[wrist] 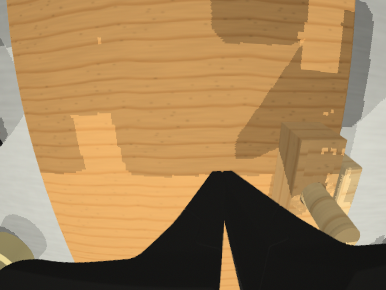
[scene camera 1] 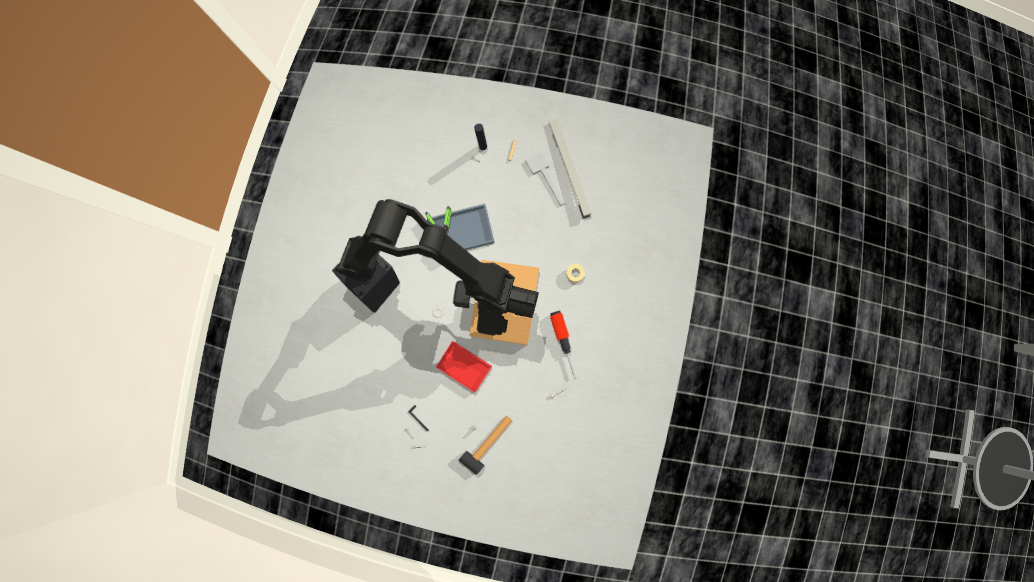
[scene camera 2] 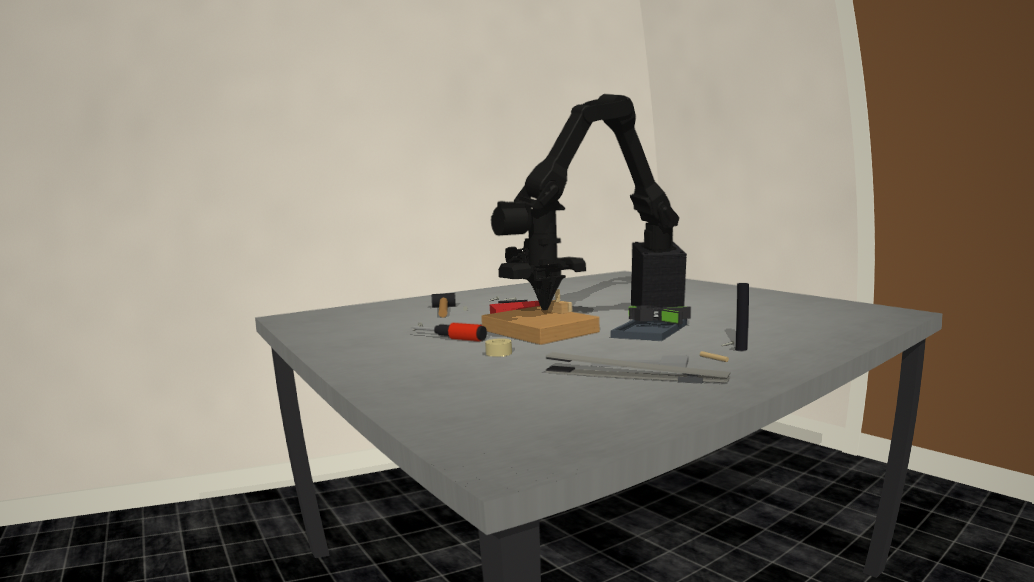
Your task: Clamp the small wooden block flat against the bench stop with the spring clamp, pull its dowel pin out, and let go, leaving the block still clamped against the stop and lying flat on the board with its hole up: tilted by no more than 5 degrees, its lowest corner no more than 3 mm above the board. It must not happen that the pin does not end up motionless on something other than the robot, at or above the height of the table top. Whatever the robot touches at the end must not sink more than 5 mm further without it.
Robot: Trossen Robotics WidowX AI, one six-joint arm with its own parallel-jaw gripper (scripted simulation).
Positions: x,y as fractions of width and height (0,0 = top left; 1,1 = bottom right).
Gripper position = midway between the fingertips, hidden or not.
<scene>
my gripper: wrist 0.57,0.62; scene camera 1 0.48,0.52; scene camera 2 0.53,0.53
blue-grey tray: scene camera 1 0.45,0.39; scene camera 2 0.62,0.57
</scene>
